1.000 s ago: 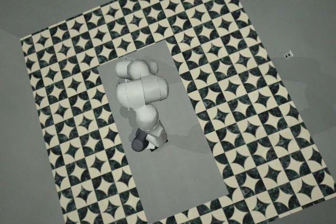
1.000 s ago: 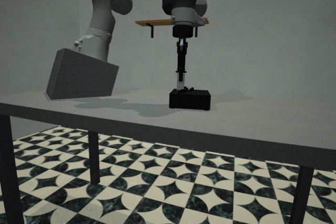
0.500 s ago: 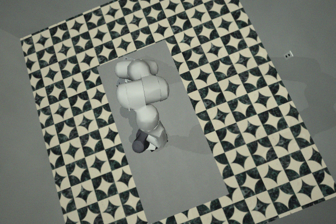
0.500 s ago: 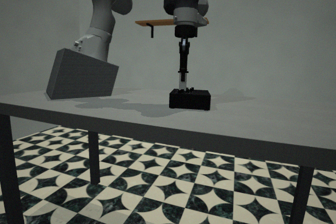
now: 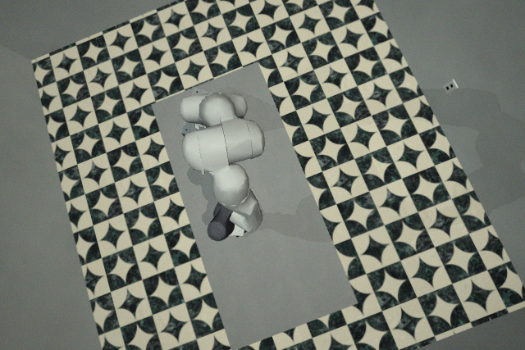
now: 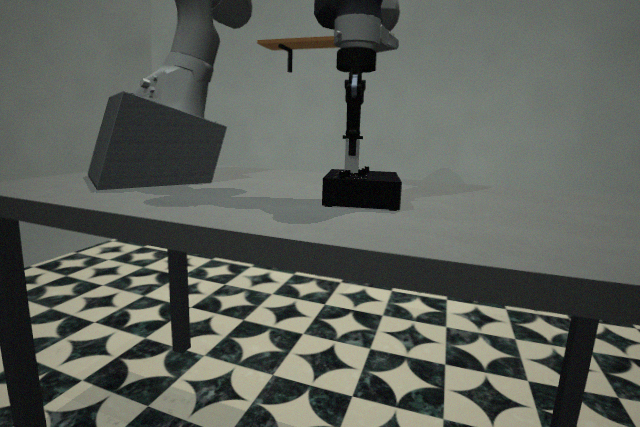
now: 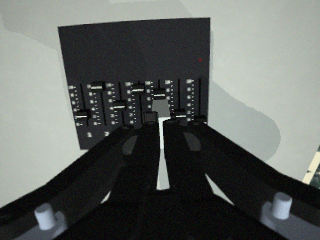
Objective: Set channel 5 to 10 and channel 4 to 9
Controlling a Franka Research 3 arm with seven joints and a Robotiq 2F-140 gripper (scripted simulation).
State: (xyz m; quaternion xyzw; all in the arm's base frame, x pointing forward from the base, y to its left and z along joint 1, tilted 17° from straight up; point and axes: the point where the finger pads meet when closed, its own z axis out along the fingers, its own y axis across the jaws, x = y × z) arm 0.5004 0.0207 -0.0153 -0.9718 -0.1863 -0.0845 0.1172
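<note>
My gripper is now 2 cm to the left of the channel 6 fader cap and 3 cm above it. Also, from my hand: channel 5 fader cap (2 cm ahead, 1 cm to the left, 3 cm below); then M fader cap (5 cm to the right, 3 cm below); then channel 4 fader cap (1 cm ahead, 3 cm to the left, 3 cm below).
</note>
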